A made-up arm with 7 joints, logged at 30 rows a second.
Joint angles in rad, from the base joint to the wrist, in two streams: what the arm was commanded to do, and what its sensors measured. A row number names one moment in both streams.
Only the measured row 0 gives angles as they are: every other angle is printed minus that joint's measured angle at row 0.
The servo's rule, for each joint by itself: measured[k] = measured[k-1] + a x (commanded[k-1-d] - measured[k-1]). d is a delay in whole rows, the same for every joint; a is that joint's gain. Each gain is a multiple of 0.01, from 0.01 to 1. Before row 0 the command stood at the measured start. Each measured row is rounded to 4 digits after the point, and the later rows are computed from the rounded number. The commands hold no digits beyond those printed.
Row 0, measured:
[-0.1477 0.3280 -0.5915 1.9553 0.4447 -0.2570 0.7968]
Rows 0 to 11, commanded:
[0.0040 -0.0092 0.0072 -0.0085 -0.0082 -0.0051 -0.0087]
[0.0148 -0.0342 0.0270 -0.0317 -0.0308 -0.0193 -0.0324]
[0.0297 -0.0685 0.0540 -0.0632 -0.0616 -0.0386 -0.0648]
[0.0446 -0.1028 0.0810 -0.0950 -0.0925 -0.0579 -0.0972]
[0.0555 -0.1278 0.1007 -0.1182 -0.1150 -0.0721 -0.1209]
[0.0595 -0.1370 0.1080 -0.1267 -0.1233 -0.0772 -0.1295]
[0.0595 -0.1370 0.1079 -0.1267 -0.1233 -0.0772 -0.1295]
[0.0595 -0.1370 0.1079 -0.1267 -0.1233 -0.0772 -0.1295]
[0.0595 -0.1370 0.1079 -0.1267 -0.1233 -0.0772 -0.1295]
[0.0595 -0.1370 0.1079 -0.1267 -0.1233 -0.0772 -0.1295]
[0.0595 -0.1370 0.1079 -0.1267 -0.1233 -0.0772 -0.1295]
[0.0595 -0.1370 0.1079 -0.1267 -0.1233 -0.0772 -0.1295]
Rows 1 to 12, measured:
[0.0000 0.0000 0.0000 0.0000 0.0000 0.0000 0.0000]
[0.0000 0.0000 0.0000 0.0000 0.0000 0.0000 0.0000]
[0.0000 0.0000 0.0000 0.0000 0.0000 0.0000 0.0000]
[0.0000 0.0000 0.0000 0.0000 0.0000 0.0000 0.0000]
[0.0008 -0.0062 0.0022 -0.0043 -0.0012 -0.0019 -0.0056]
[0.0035 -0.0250 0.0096 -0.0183 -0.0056 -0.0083 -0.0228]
[0.0085 -0.0541 0.0229 -0.0412 -0.0140 -0.0195 -0.0497]
[0.0154 -0.0867 0.0403 -0.0686 -0.0258 -0.0337 -0.0801]
[0.0230 -0.1142 0.0584 -0.0939 -0.0392 -0.0479 -0.1062]
[0.0299 -0.1295 0.0733 -0.1106 -0.0518 -0.0587 -0.1211]
[0.0355 -0.1345 0.0837 -0.1188 -0.0625 -0.0655 -0.1265]
[0.0401 -0.1362 0.0910 -0.1228 -0.0716 -0.0698 -0.1284]
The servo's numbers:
d 4
a 0.19 0.67 0.30 0.51 0.15 0.37 0.64

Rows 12 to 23, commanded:
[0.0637 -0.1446 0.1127 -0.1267 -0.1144 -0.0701 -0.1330]
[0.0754 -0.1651 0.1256 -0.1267 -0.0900 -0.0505 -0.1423]
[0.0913 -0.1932 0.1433 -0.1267 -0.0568 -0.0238 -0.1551]
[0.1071 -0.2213 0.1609 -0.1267 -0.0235 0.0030 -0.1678]
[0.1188 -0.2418 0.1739 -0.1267 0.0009 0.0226 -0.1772]
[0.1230 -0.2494 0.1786 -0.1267 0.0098 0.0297 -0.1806]
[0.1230 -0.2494 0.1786 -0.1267 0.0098 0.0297 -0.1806]
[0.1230 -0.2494 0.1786 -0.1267 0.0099 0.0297 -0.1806]
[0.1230 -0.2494 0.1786 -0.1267 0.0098 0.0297 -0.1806]
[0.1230 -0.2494 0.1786 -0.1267 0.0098 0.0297 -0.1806]
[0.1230 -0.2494 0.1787 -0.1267 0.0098 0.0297 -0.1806]
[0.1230 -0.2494 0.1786 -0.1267 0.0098 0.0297 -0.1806]
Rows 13 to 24, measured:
[0.0438 -0.1367 0.0961 -0.1248 -0.0794 -0.0725 -0.1291]
[0.0468 -0.1369 0.0996 -0.1258 -0.0860 -0.0742 -0.1294]
[0.0492 -0.1370 0.1021 -0.1263 -0.0916 -0.0753 -0.1295]
[0.0512 -0.1370 0.1038 -0.1265 -0.0964 -0.0760 -0.1295]
[0.0536 -0.1421 0.1065 -0.1266 -0.0991 -0.0738 -0.1317]
[0.0577 -0.1575 0.1122 -0.1267 -0.0977 -0.0652 -0.1385]
[0.0641 -0.1814 0.1215 -0.1267 -0.0916 -0.0499 -0.1491]
[0.0723 -0.2081 0.1333 -0.1267 -0.0814 -0.0303 -0.1611]
[0.0811 -0.2307 0.1455 -0.1267 -0.0691 -0.0107 -0.1714]
[0.0891 -0.2432 0.1554 -0.1267 -0.0573 0.0042 -0.1773]
[0.0955 -0.2474 0.1624 -0.1267 -0.0472 0.0136 -0.1794]
[0.1007 -0.2487 0.1673 -0.1267 -0.0386 0.0196 -0.1802]

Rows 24 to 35, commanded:
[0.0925 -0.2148 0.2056 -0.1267 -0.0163 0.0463 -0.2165]
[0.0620 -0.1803 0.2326 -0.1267 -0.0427 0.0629 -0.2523]
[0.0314 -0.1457 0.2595 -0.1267 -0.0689 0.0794 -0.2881]
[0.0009 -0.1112 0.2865 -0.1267 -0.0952 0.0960 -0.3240]
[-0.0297 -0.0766 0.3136 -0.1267 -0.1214 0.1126 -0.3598]
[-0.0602 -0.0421 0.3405 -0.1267 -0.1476 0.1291 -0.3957]
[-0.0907 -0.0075 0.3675 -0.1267 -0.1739 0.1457 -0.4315]
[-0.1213 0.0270 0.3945 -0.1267 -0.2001 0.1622 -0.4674]
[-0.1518 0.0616 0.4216 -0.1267 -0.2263 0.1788 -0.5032]
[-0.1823 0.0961 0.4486 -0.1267 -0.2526 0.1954 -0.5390]
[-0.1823 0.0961 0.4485 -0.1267 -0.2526 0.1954 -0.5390]
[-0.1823 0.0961 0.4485 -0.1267 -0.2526 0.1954 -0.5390]
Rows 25 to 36, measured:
[0.1049 -0.2492 0.1707 -0.1267 -0.0313 0.0233 -0.1805]
[0.1083 -0.2493 0.1731 -0.1267 -0.0251 0.0257 -0.1806]
[0.1111 -0.2494 0.1748 -0.1267 -0.0199 0.0272 -0.1806]
[0.1134 -0.2494 0.1759 -0.1267 -0.0154 0.0281 -0.1806]
[0.1094 -0.2262 0.1848 -0.1267 -0.0155 0.0348 -0.2036]
[0.1004 -0.1954 0.1991 -0.1267 -0.0196 0.0452 -0.2348]
[0.0873 -0.1621 0.2172 -0.1267 -0.0270 0.0579 -0.2689]
[0.0709 -0.1280 0.2380 -0.1267 -0.0372 0.0720 -0.3042]
[0.0518 -0.0936 0.2607 -0.1267 -0.0498 0.0870 -0.3398]
[0.0305 -0.0591 0.2846 -0.1267 -0.0645 0.1026 -0.3756]
[0.0075 -0.0245 0.3095 -0.1267 -0.0809 0.1185 -0.4114]
[-0.0170 0.0100 0.3350 -0.1267 -0.0988 0.1347 -0.4472]

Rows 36 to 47, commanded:
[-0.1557 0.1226 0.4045 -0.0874 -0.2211 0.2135 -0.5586]
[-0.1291 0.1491 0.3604 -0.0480 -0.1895 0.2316 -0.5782]
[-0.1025 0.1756 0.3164 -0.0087 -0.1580 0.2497 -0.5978]
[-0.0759 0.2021 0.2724 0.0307 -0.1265 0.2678 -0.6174]
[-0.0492 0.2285 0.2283 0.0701 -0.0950 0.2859 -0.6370]
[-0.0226 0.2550 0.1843 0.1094 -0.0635 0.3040 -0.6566]
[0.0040 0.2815 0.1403 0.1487 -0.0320 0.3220 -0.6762]
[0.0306 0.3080 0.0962 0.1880 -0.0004 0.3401 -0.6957]
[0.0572 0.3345 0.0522 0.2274 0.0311 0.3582 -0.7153]
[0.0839 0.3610 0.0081 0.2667 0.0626 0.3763 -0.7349]
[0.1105 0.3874 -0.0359 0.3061 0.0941 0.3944 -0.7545]
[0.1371 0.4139 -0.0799 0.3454 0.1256 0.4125 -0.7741]
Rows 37 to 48, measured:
[-0.0426 0.0446 0.3610 -0.1267 -0.1179 0.1510 -0.4830]
[-0.0691 0.0791 0.3873 -0.1267 -0.1381 0.1674 -0.5188]
[-0.0906 0.0905 0.4057 -0.1267 -0.1553 0.1778 -0.5317]
[-0.1080 0.0943 0.4185 -0.1267 -0.1699 0.1843 -0.5364]
[-0.1171 0.1133 0.4143 -0.1067 -0.1776 0.1951 -0.5506]
[-0.1194 0.1373 0.3981 -0.0768 -0.1794 0.2086 -0.5683]
[-0.1162 0.1630 0.3736 -0.0421 -0.1762 0.2238 -0.5872]
[-0.1085 0.1892 0.3432 -0.0050 -0.1687 0.2401 -0.6065]
[-0.0972 0.2155 0.3087 0.0333 -0.1576 0.2570 -0.6260]
[-0.0830 0.2420 0.2714 0.0721 -0.1435 0.2744 -0.6456]
[-0.0665 0.2685 0.2321 0.1112 -0.1268 0.2920 -0.6652]
[-0.0481 0.2950 0.1913 0.1504 -0.1078 0.3098 -0.6847]

